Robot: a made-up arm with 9 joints. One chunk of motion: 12 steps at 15 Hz.
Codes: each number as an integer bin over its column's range. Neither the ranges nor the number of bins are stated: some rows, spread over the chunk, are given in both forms.
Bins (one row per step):
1: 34 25 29 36 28 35 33 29 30
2: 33 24 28 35 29 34 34 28 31
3: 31 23 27 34 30 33 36 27 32
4: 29 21 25 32 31 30 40 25 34
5: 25 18 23 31 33 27 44 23 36
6: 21 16 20 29 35 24 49 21 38
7: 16 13 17 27 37 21 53 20 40
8: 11 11 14 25 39 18 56 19 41
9: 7 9 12 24 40 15 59 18 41
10: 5 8 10 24 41 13 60 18 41
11: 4 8 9 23 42 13 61 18 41
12: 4 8 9 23 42 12 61 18 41
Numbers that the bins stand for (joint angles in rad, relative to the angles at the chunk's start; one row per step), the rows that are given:
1: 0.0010 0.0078 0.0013 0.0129 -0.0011 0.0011 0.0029 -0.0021 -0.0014
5: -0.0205 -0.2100 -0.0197 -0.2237 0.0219 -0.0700 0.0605 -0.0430 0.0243
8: -0.0538 -0.4278 -0.0511 -0.5075 0.0495 -0.1500 0.1233 -0.0703 0.0457
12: -0.0705 -0.5211 -0.0686 -0.6021 0.0633 -0.2033 0.1495 -0.0771 0.0457
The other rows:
2: -0.0014 -0.0233 -0.0022 -0.0344 0.0035 -0.0078 0.0081 -0.0089 0.0029
3: -0.0062 -0.0544 -0.0057 -0.0817 0.0081 -0.0167 0.0186 -0.0157 0.0071
4: -0.0110 -0.1167 -0.0127 -0.1763 0.0127 -0.0433 0.0395 -0.0294 0.0157
6: -0.0300 -0.2722 -0.0302 -0.3183 0.0311 -0.0967 0.0867 -0.0567 0.0329
7: -0.0419 -0.3656 -0.0406 -0.4129 0.0403 -0.1233 0.1076 -0.0635 0.0414
9: -0.0633 -0.4900 -0.0581 -0.5548 0.0541 -0.1767 0.1390 -0.0771 0.0457
10: -0.0681 -0.5211 -0.0651 -0.5548 0.0587 -0.1944 0.1443 -0.0771 0.0457
11: -0.0705 -0.5211 -0.0686 -0.6021 0.0633 -0.1944 0.1495 -0.0771 0.0457

